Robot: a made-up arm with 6 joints. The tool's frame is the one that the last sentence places.
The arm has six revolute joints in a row. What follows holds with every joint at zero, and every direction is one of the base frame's.
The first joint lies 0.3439 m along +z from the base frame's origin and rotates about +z.
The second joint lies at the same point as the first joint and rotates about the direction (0, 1, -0.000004).
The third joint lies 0.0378 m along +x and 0.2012 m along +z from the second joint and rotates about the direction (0, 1, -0.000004).
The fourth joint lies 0.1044 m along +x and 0.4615 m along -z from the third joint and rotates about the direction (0, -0.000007, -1).
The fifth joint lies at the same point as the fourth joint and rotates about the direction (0, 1, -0.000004).
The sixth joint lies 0.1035 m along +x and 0.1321 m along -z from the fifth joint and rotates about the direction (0, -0.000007, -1).
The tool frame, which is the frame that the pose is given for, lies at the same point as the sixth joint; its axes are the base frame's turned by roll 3.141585, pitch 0 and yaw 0 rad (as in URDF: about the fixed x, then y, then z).
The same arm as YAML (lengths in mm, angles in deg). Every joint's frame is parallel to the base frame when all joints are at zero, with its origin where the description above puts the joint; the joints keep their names.
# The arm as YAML. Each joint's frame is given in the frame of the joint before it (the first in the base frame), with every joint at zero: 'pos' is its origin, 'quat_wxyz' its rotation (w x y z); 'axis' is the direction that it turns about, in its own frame. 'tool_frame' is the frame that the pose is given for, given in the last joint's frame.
length_unit: mm
angle_unit: deg
joints:
  - joint: joint 1
    pos: [0.0, 0.0, 343.9]
    quat_wxyz: [1.0, 0.0, 0.0, 0.0]
    axis: [0.0, 0.0, 1.0]
  - joint: joint 2
    pos: [0.0, 0.0, 0.0]
    quat_wxyz: [1.0, 0.0, 0.0, 0.0]
    axis: [0.0, 1.0, 0.0]
  - joint: joint 3
    pos: [37.8, 0.0, 201.2]
    quat_wxyz: [1.0, 0.0, 0.0, 0.0]
    axis: [0.0, 1.0, 0.0]
  - joint: joint 4
    pos: [104.4, 0.0, -461.5]
    quat_wxyz: [1.0, 0.0, 0.0, 0.0]
    axis: [0.0, 0.0, -1.0]
  - joint: joint 5
    pos: [0.0, 0.0, 0.0]
    quat_wxyz: [1.0, 0.0, 0.0, 0.0]
    axis: [0.0, 1.0, 0.0]
  - joint: joint 6
    pos: [103.5, 0.0, -132.1]
    quat_wxyz: [1.0, 0.0, 0.0, 0.0]
    axis: [0.0, 0.0, -1.0]
tool_frame:
  pos: [0.0, 0.0, 0.0]
  quat_wxyz: [0.000004, 1.000003, 0.0, 0.0]

